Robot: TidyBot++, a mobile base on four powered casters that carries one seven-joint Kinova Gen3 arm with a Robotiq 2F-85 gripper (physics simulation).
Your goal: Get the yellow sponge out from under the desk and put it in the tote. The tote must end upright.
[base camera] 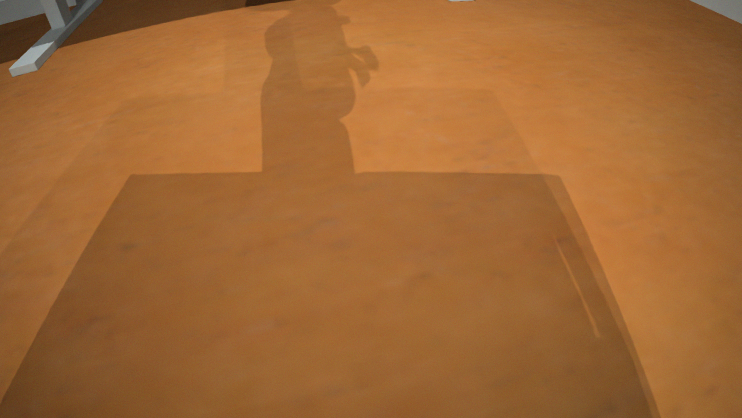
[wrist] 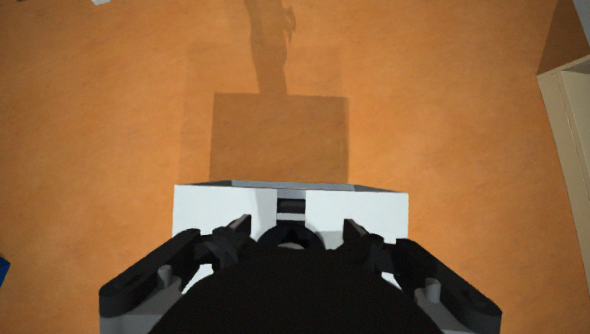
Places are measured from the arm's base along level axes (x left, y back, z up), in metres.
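Pixels of known places: gripper, fingertip midpoint: point(wrist: 297, 227).
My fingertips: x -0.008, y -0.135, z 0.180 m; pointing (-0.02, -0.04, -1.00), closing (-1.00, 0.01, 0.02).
Note:
Behind a point stands the place of what it marks.
My gripper point(wrist: 297, 227) @[x -0.008, y -0.135, z 0.180 m] is open and empty, above the robot's own white base in the wrist view. A light grey leg with a long foot point(base camera: 35, 61), which looks like part of the desk, stands at the top left of the base camera view, beside a dark shadow. The yellow sponge does not show in either view. A small piece of a blue thing point(wrist: 3, 270) @[x 1.337, y 0.320, z -0.382 m] shows at the left edge of the wrist view; I cannot tell whether it is the tote.
A beige, open box-like unit point(wrist: 556, 95) @[x -1.213, y -0.589, z -0.351 m] stands along the right edge of the wrist view. A small white piece point(base camera: 461, 0) point(wrist: 101, 1) @[x 0.965, y -0.986, z -0.385 m] shows at the top edge of both views. The robot's shadow lies on the orange floor point(base camera: 649, 129) @[x -0.462, y -0.672, z -0.397 m] point(wrist: 425, 125) @[x -0.599, y -0.426, z -0.397 m] ahead of the base.

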